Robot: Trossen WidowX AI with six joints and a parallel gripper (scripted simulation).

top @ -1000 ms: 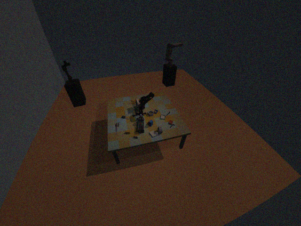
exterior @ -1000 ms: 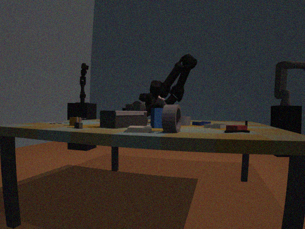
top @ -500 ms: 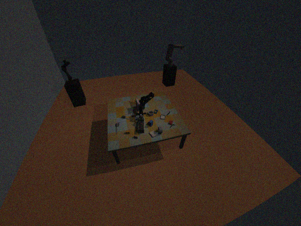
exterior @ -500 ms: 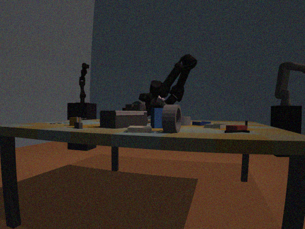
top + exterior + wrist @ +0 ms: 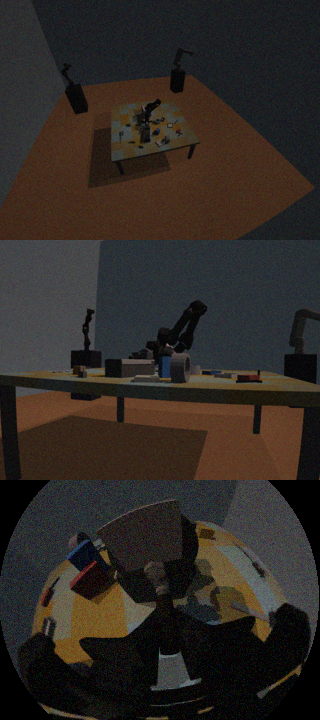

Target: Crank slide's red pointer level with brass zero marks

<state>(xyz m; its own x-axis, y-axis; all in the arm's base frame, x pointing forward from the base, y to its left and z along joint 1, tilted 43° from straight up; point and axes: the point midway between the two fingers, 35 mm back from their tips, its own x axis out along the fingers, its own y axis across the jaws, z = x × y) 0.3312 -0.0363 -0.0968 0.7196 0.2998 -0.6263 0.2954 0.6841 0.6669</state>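
Now: the dark crank handle 2 cm behind my gripper tip, 1 cm to the left of it and 3 cm above it. Round my gripper tip: blue block (17 cm ahead, 12 cm to the left, 1 cm above); then red pointer (16 cm ahead, 5 cm to the right, 5 cm above); then yellow block (21 cm ahead, 28 cm to the right, 2 cm below).
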